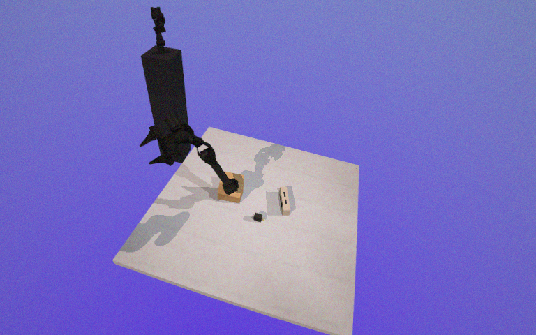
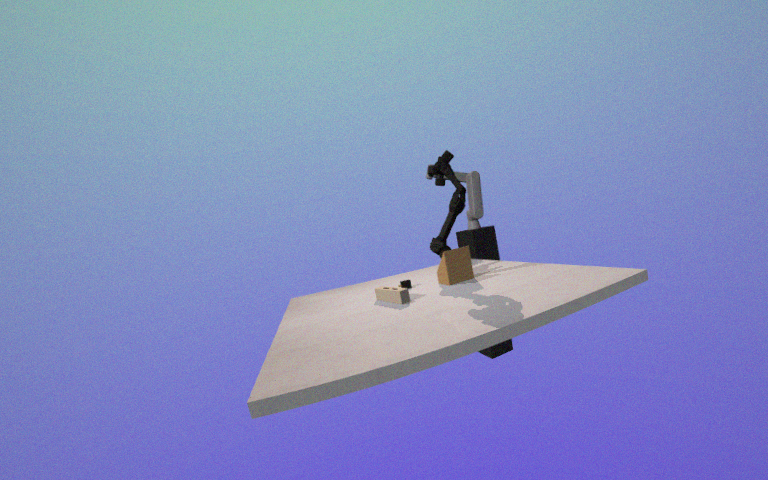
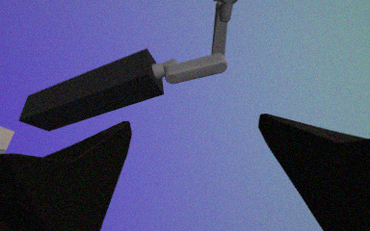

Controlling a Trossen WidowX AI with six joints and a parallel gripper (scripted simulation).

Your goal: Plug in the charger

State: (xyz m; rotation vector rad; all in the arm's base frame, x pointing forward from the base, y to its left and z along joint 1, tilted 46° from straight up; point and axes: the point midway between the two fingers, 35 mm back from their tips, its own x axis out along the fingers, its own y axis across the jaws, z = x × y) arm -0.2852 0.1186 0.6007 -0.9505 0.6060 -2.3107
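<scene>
Now: the black two-prong charger 520 mm ahead of my gripper tip, 240 mm to the left of it and 590 mm below it.
</scene>
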